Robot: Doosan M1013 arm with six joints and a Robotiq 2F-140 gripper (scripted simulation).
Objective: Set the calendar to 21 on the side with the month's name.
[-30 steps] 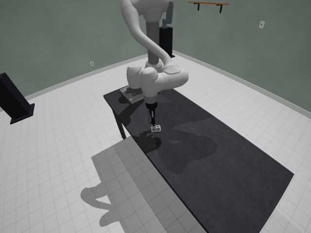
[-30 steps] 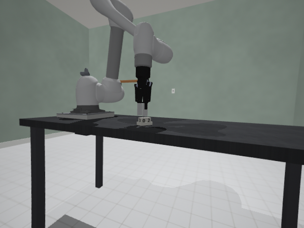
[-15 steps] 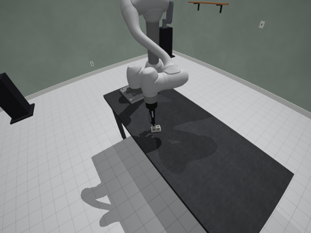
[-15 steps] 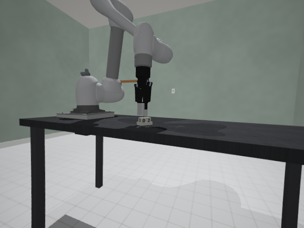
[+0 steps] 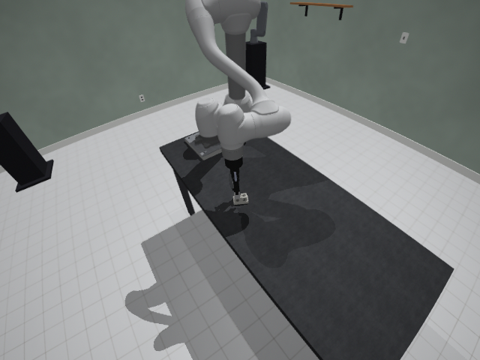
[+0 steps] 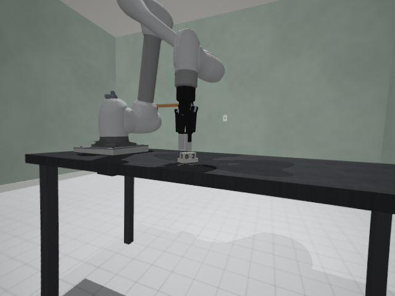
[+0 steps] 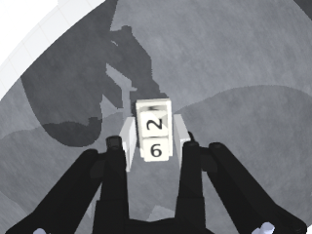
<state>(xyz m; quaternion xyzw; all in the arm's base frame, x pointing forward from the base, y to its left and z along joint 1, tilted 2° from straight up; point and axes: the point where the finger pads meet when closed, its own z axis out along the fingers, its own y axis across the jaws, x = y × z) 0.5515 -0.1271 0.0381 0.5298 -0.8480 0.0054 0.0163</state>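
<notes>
Now: the cube 60 mm below my hand, 30 mm to the left of it and 20 mm ahead of it. Round my hand: white tray: 70 mm below, 20 mm to the left, 10 mm ahead.
</notes>
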